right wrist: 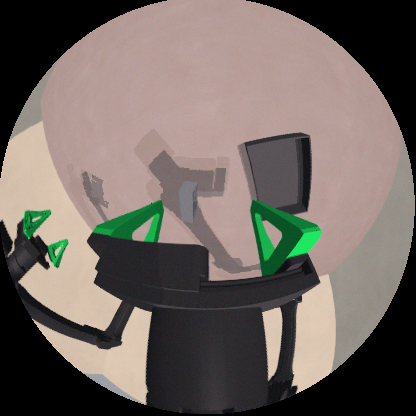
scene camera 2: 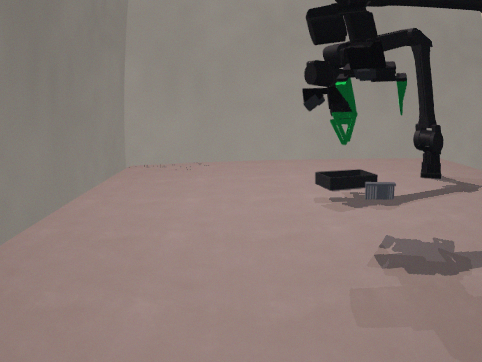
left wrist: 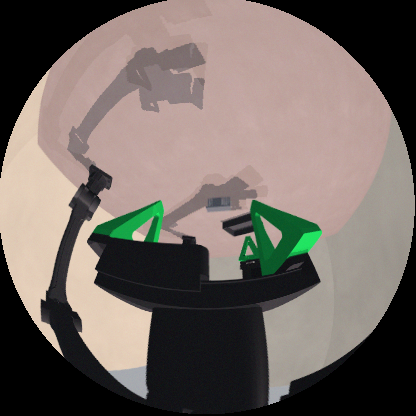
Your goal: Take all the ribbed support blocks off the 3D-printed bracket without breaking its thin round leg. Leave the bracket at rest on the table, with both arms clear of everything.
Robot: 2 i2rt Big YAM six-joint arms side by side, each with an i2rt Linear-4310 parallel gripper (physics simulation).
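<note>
The bracket with ribbed support blocks point(scene camera 2: 380, 191) point(left wrist: 218, 202) point(right wrist: 188, 201) is a small grey piece standing upright on the table. Ribs show on its side under a flat top in scene camera 2; its thin round leg cannot be made out. My left gripper point(scene camera 2: 378, 114) point(left wrist: 206, 204) point(right wrist: 58, 227) is open and empty, high above the table and well apart from the bracket. My right gripper point(scene camera 2: 344, 140) point(right wrist: 206, 204) is open and empty, above the table and not touching the bracket; one of its fingers shows in scene camera 2, the other is hidden.
A dark open tray point(scene camera 2: 345, 183) point(right wrist: 306, 172) lies beside the bracket, left of it in scene camera 2 and right of it in the right wrist view. Arm shadows fall across the table point(scene camera 2: 175, 260) around the bracket. The two grippers overlap in scene camera 2.
</note>
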